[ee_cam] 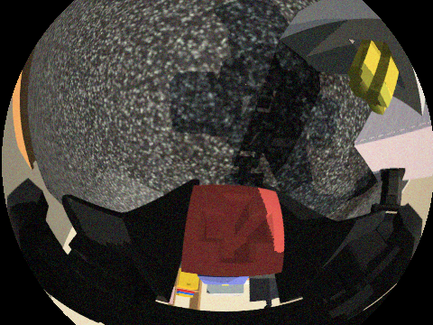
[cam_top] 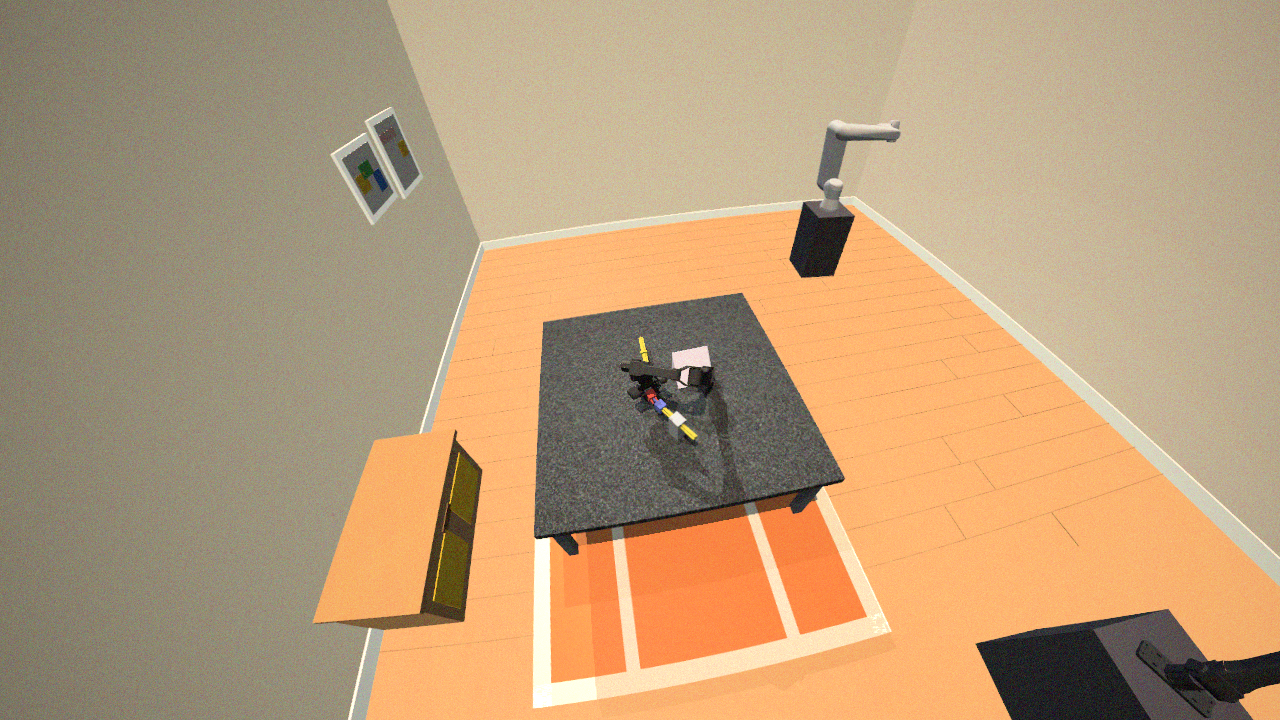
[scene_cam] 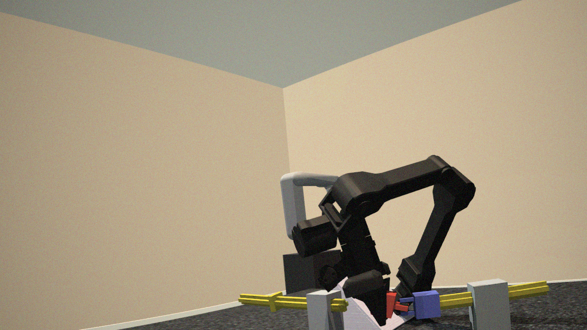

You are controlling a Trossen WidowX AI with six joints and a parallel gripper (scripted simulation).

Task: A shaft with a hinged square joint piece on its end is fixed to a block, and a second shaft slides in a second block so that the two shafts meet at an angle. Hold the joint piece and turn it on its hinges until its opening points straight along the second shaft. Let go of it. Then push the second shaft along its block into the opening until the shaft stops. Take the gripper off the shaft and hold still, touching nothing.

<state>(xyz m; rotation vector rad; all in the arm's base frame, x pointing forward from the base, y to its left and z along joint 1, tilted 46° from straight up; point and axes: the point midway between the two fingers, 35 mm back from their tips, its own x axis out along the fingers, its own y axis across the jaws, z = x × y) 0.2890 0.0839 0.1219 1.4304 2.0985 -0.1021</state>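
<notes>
Right now the red square joint piece is 10 mm to the left of my gripper tip and 30 mm above it.
</notes>
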